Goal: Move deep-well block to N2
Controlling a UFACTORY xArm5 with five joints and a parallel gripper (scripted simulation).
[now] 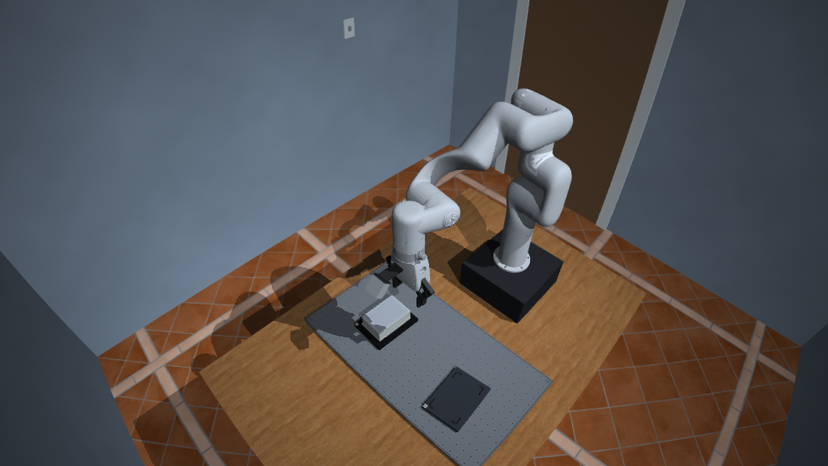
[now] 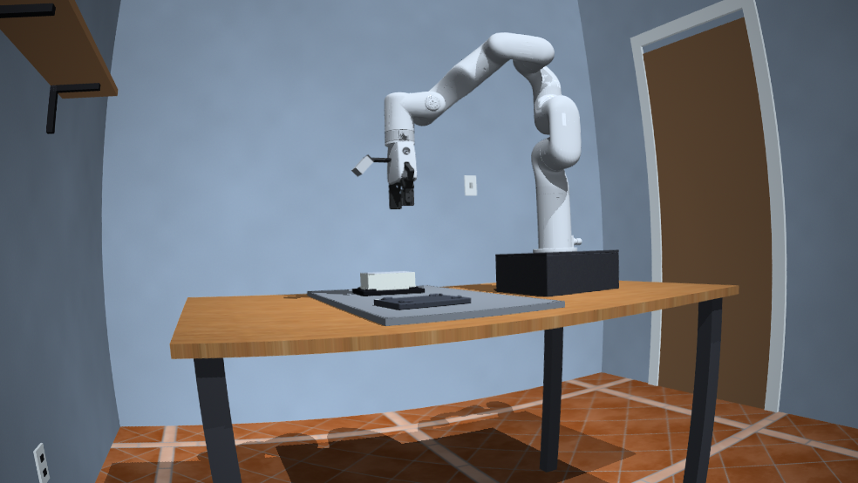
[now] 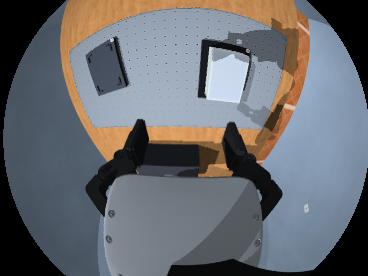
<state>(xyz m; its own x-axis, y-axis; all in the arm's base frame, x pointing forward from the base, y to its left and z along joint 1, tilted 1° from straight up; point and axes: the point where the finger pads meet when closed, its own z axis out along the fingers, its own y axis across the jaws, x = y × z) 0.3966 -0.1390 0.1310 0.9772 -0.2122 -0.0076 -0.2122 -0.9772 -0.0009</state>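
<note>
Now: the white 96-well deep-well block 19 cm below my hand and 9 cm to the right of it.
</note>
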